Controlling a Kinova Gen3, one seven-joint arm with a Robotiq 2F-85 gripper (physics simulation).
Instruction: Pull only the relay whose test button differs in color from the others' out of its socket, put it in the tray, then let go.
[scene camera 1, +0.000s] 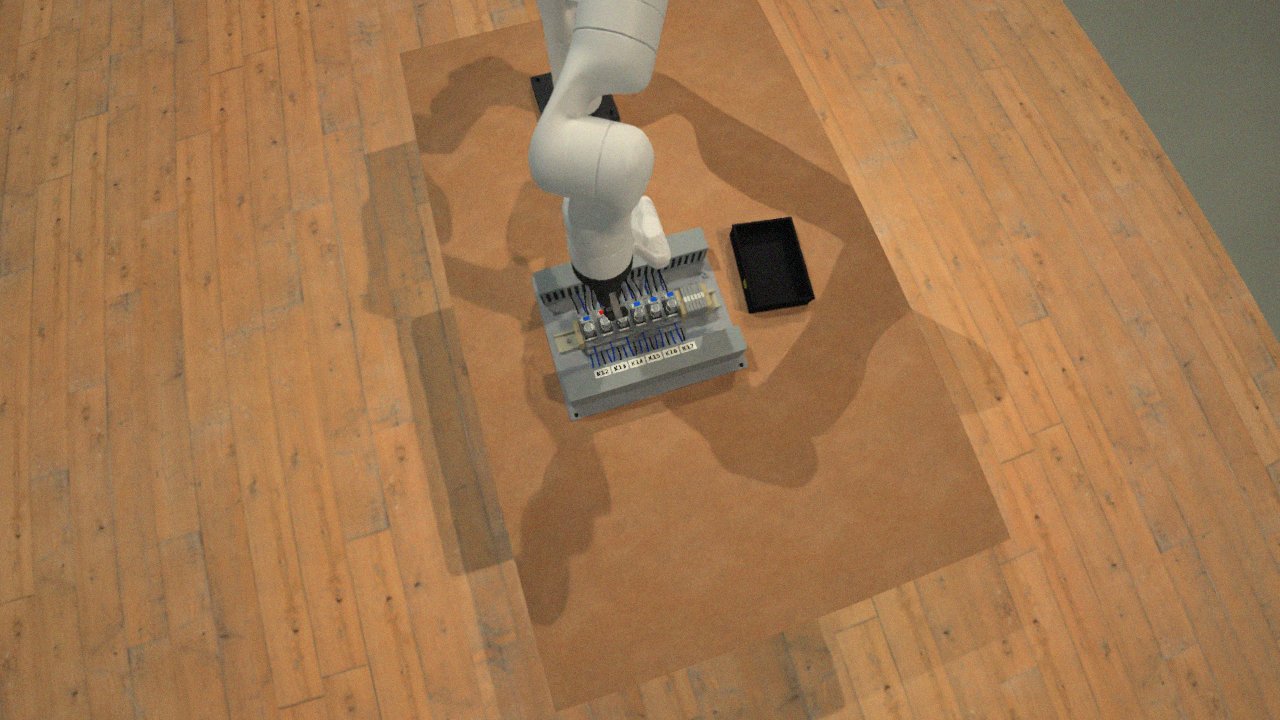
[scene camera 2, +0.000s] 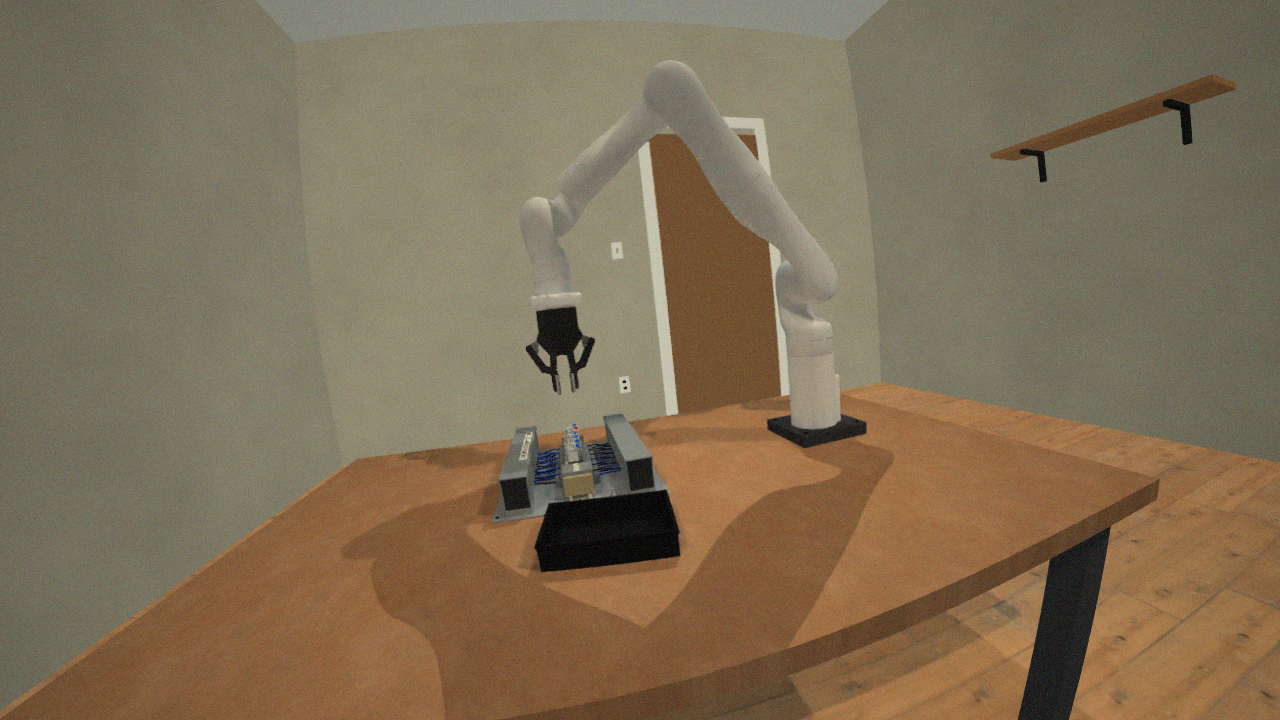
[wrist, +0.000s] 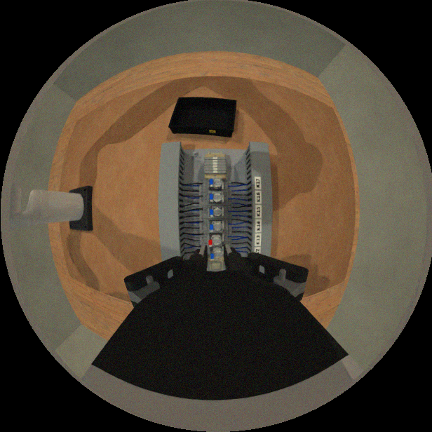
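Seen in the pictures: gripper, fingertip midpoint: (scene camera 1: 606, 299) (scene camera 2: 566, 392); arm's base, origin of the base link: (scene camera 2: 813, 422).
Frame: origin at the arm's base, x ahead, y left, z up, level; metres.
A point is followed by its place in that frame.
A row of clear relays (scene camera 1: 655, 309) {x 0.485, y -0.047, z 0.045 m} (wrist: 216, 212) stands on the rail of the grey panel. Several relays have blue test buttons. One relay (scene camera 1: 605, 325) {x 0.479, y -0.132, z 0.042 m} (wrist: 217, 241) has a red button and sits in the row, second from the end away from the tray; whether it is fully seated cannot be told. My gripper (scene camera 1: 615, 312) {x 0.467, y -0.124, z 0.119 m} (scene camera 2: 566, 387) {x 0.467, y -0.124, z 0.119 m} (wrist: 215, 251) points down, well above the row near that end. Its fingers stand partly open with a gap and nothing visible between them. The black tray (scene camera 1: 782, 304) {x 0.547, y 0.174, z -0.001 m} (scene camera 2: 610, 551) {x 0.480, y 0.245, z -0.004 m} (wrist: 200, 132) stands off the panel's other end; no relay shows in it.
The grey panel (scene camera 1: 657, 385) {x 0.592, y -0.085, z -0.019 m} (scene camera 2: 514, 494) (wrist: 170, 200) has raised slotted ducts on both sides of the rail, with blue wires between. Labels (scene camera 1: 654, 356) {x 0.557, y -0.079, z 0.041 m} (wrist: 258, 212) run along one duct. The arm's black base (scene camera 2: 816, 430) {x 0.031, y 0.045, z 0.000 m} (wrist: 87, 208) is bolted to the brown table.
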